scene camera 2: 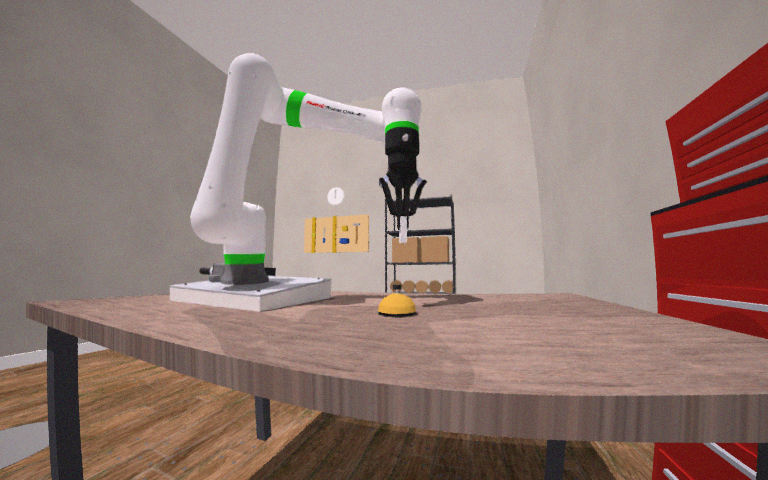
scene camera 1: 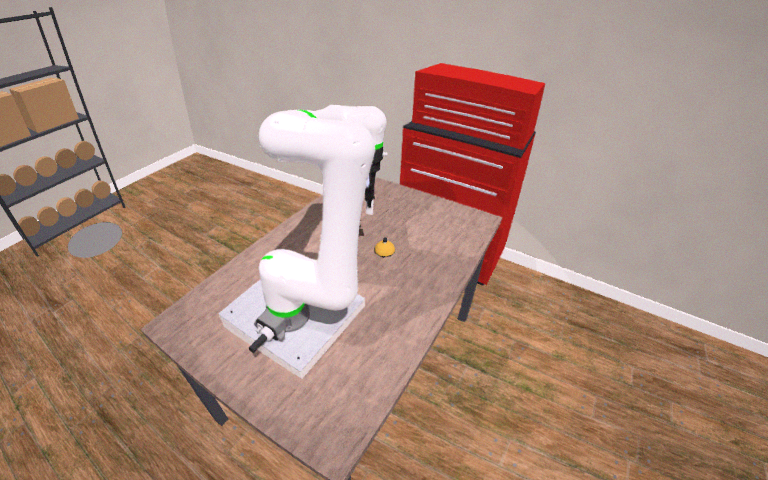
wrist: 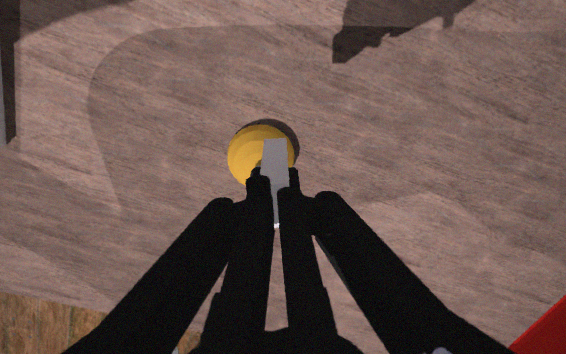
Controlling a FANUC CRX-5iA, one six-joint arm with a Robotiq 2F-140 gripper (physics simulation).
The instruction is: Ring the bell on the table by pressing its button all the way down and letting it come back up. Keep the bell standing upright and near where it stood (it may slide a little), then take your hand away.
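Where they show: gripper, fingertip midpoint: [scene camera 2: 402,242] [scene camera 1: 369,213] [wrist: 276,156]; arm's base, link origin: [scene camera 2: 245,281] [scene camera 1: 287,314].
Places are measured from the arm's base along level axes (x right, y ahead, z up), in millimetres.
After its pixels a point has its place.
Note:
The yellow dome bell [scene camera 1: 385,248] {x 111, y 490, z -19 mm} [scene camera 2: 397,305] {x 134, y 522, z -31 mm} [wrist: 241,154] {x 88, y 489, z -18 mm} stands upright on the table [scene camera 1: 396,350] {x 362, y 88, z -56 mm} [scene camera 2: 509,345] {x 327, y 711, z -56 mm} [wrist: 165,125] {x 94, y 391, z -56 mm}. Its black button shows on top in both scene views; in the wrist view the fingers mostly cover it. My gripper [scene camera 1: 369,211] {x 23, y 514, z 111 mm} [scene camera 2: 402,240] {x 23, y 514, z 111 mm} [wrist: 276,156] {x 23, y 514, z 111 mm} is shut and empty, with its light fingertips together. It points down and hangs well above the bell, apart from it. In the second scene view the tips are slightly right of the bell's middle. In the wrist view they overlap the right part of the dome.
The arm's base plate [scene camera 1: 303,362] {x 153, y -118, z -11 mm} [scene camera 2: 215,297] {x 171, y 56, z -33 mm} stands on the table. A red tool cabinet [scene camera 1: 475,107] [scene camera 2: 719,249] stands beyond the table's far end. A dark shelf rack [scene camera 1: 101,164] [scene camera 2: 453,226] with boxes stands away from the table.

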